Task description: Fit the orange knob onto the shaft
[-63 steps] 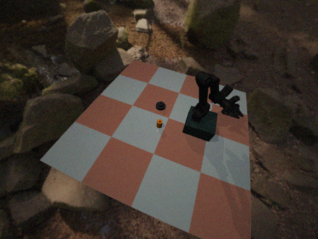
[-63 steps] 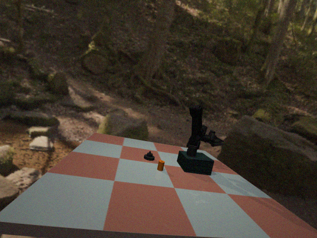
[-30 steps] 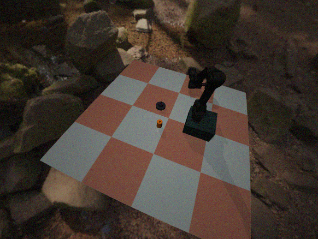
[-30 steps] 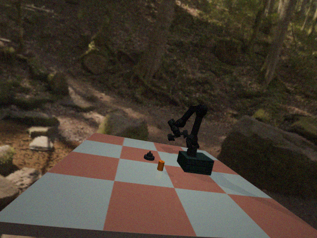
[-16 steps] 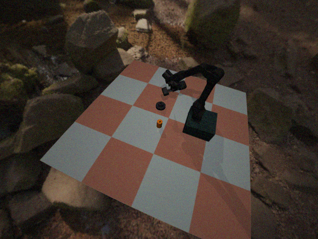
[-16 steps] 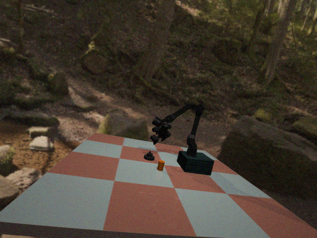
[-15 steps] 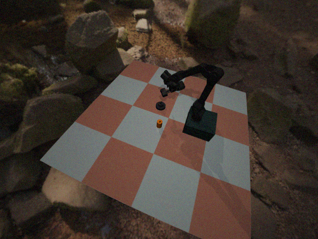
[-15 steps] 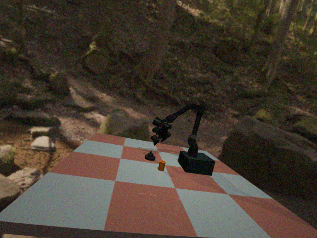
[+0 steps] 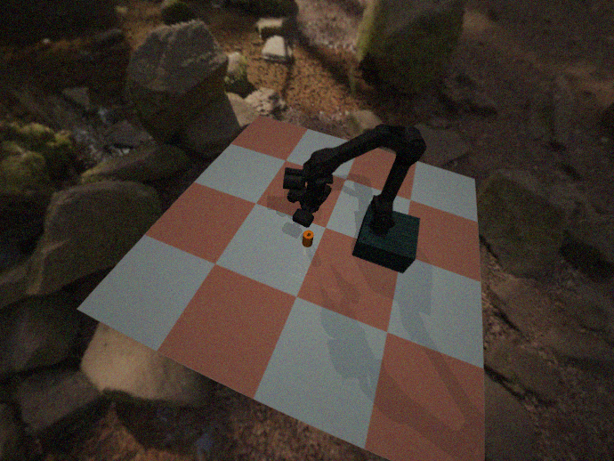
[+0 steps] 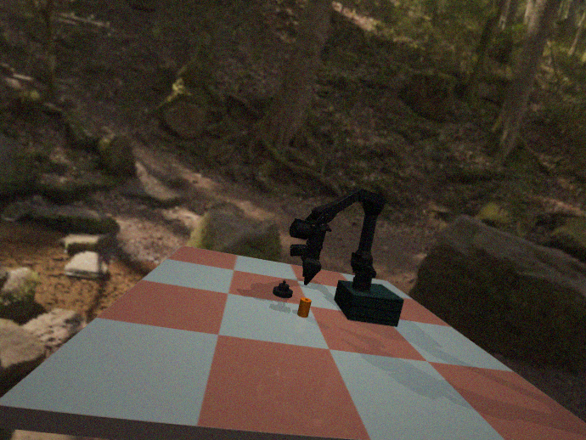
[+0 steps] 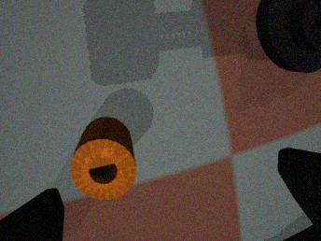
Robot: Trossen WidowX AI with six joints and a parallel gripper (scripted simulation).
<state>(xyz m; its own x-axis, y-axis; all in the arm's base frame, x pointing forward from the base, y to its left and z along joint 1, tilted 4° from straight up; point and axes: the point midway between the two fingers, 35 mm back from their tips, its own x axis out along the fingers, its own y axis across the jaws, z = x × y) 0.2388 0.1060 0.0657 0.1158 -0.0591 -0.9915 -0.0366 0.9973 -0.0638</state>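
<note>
Now: gripper tip 9 cm above the orange knob, 3 cm to the right of it and 2 cm past it. Also, from my gripper tip: round pedestal 15 cm to the right, 9 cm below, 7 cm ahead.
</note>
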